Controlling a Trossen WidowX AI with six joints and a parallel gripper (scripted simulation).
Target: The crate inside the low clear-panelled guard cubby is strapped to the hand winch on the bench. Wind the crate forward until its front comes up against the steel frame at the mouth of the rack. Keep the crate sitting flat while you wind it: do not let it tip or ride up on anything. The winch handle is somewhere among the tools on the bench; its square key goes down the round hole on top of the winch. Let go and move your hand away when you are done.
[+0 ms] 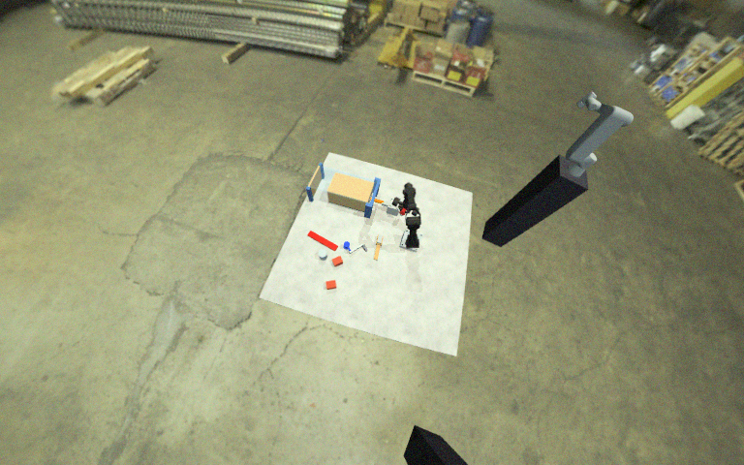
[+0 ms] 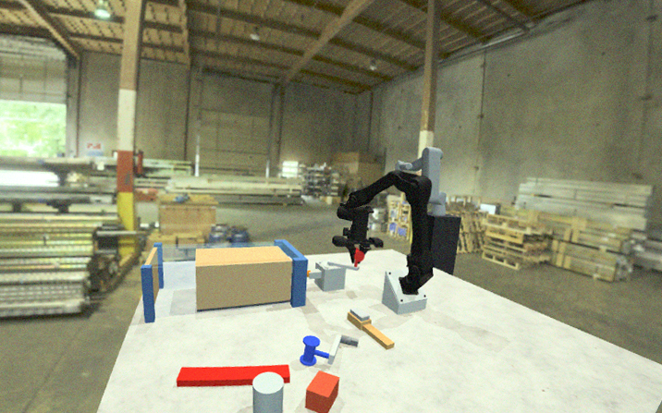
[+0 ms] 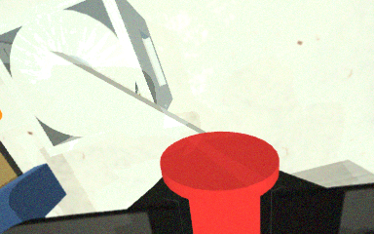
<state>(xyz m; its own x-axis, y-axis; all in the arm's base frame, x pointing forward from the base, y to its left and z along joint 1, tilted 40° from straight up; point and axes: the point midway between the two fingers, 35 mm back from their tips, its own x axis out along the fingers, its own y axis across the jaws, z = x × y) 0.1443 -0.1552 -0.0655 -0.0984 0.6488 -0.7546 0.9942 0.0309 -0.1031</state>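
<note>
Right now the red-knobbed winch handle is 30 mm ahead of my gripper tip, 20 mm to the right of it and 10 mm below it. From my gripper tip the other things lie so: blue frame 240 mm ahead, 30 mm to the right; then red knob 20 mm above; then grey winch 80 mm below, 70 mm to the right, 70 mm ahead.
</note>
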